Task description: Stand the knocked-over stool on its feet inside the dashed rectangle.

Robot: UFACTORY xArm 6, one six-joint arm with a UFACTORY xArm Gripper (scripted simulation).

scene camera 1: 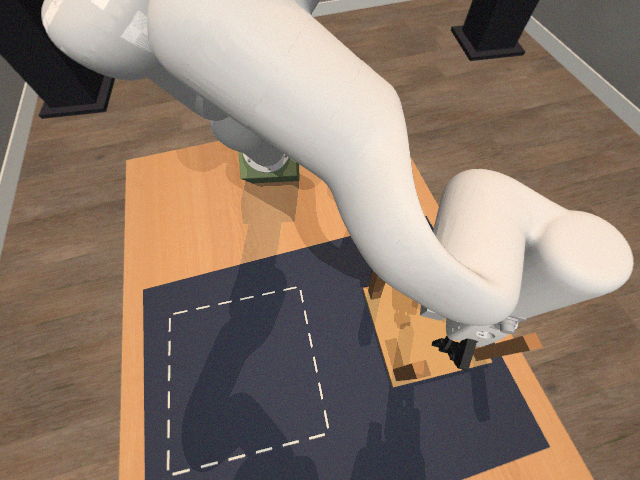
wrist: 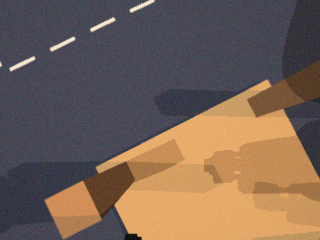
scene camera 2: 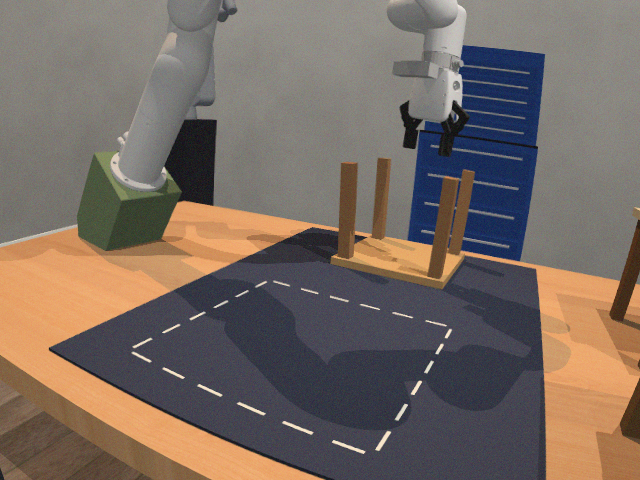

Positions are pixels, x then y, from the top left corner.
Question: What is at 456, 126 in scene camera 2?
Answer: The gripper.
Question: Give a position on a stool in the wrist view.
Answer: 239, 163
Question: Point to a stool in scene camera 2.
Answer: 398, 259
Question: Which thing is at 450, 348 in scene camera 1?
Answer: The gripper.
